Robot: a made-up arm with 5 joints. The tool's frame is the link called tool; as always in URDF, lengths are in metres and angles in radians. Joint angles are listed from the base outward.
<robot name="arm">
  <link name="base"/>
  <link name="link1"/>
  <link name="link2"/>
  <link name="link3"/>
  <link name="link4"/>
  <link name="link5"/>
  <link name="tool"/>
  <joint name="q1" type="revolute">
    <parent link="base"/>
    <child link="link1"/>
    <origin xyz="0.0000 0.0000 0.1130" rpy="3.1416 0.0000 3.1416"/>
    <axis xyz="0 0 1"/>
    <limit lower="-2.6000" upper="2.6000"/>
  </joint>
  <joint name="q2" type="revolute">
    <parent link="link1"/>
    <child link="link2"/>
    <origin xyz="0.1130 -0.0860 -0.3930" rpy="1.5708 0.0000 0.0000"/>
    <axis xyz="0 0 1"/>
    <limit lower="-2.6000" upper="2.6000"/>
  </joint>
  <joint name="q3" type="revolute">
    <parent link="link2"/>
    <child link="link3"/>
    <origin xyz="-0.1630 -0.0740 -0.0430" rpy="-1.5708 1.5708 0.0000"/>
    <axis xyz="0 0 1"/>
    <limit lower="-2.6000" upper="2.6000"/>
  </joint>
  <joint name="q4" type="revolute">
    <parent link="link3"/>
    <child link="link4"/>
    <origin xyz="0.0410 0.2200 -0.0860" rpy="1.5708 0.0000 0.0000"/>
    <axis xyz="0 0 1"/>
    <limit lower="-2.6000" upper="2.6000"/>
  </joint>
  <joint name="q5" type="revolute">
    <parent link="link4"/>
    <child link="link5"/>
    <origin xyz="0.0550 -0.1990 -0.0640" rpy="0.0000 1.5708 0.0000"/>
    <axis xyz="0 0 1"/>
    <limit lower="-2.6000" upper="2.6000"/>
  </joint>
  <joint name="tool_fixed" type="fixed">
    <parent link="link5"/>
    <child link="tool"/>
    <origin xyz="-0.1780 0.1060 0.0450" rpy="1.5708 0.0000 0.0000"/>
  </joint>
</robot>
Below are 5 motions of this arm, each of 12 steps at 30 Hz.
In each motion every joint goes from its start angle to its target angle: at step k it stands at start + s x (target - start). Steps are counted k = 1, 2, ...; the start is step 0. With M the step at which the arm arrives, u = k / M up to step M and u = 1 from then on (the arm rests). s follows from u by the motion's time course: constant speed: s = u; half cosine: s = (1 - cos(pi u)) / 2; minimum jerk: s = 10 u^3 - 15 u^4 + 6 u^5.
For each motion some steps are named. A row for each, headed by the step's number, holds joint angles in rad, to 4 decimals.
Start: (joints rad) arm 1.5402 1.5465 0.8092 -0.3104 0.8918
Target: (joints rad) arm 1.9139 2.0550 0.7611 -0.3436 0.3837
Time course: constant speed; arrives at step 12
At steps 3, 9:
3: 1.6336 1.6736 0.7972 -0.3187 0.7648
9: 1.8205 1.9279 0.7731 -0.3353 0.5107

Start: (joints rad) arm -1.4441 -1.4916 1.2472 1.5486 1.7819
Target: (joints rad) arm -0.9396 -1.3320 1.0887 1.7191 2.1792
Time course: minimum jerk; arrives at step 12
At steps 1, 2, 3, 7, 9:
1: -1.4415 -1.4908 1.2464 1.5495 1.7839
2: -1.4262 -1.4859 1.2416 1.5547 1.7960
3: -1.3919 -1.4751 1.2308 1.5662 1.8230
7: -1.1145 -1.3873 1.1436 1.6600 2.0415
9: -0.9918 -1.3485 1.1051 1.7015 2.1381

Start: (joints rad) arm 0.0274 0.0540 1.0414 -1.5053 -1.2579
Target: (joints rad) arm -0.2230 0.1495 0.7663 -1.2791 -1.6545
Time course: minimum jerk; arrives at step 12
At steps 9, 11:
9: -0.1971 0.1396 0.7948 -1.3025 -1.6134
11: -0.2217 0.1490 0.7677 -1.2803 -1.6525

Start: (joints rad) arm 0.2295 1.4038 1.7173 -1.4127 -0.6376
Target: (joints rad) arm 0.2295 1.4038 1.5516 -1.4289 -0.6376
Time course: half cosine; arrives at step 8
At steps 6, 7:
6: 0.2295 1.4038 1.5759 -1.4265 -0.6376
7: 0.2295 1.4038 1.5579 -1.4283 -0.6376

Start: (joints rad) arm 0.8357 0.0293 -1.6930 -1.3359 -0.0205
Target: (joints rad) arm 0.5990 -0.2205 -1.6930 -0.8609 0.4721
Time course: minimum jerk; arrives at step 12
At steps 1, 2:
1: 0.8345 0.0280 -1.6930 -1.3335 -0.0180
2: 0.8273 0.0204 -1.6930 -1.3190 -0.0030

